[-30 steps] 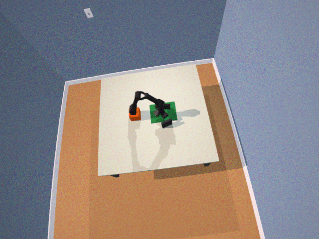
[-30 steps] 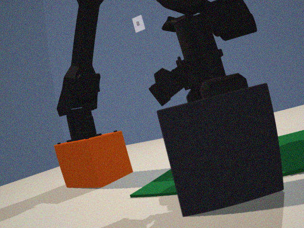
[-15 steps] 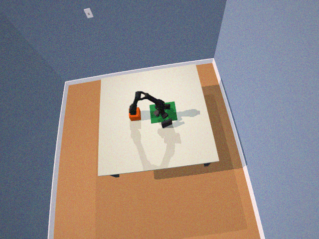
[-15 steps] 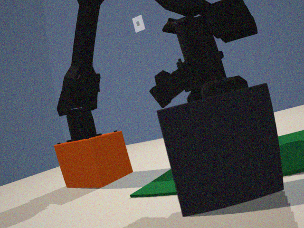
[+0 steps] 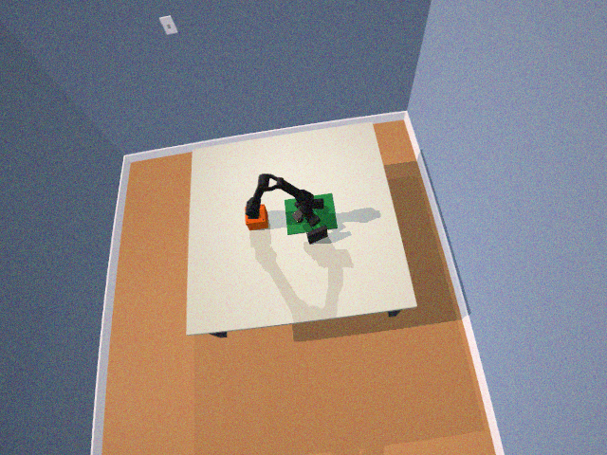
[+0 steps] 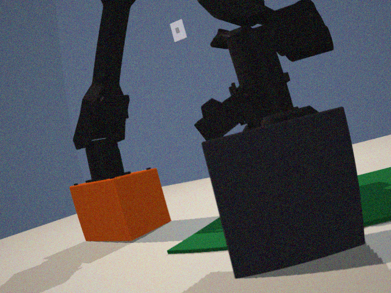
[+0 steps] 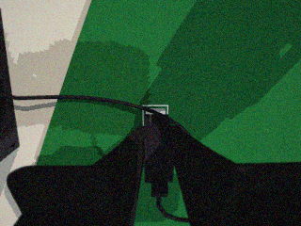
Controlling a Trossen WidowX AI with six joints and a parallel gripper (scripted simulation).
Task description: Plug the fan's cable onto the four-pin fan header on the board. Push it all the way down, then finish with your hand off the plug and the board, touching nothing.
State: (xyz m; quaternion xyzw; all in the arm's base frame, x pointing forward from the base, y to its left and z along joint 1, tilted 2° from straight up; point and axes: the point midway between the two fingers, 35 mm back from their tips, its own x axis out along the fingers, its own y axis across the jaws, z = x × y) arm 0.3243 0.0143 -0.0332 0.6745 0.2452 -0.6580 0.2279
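The black fan plug is 10 mm ahead of my gripper tip and 10 mm above it. Round my gripper tip: four-pin fan header: 10 mm ahead, 30 mm below; green board: 10 mm ahead, 40 mm to the left, 40 mm below; black fan: 60 mm ahead, 110 mm to the right, 30 mm above.
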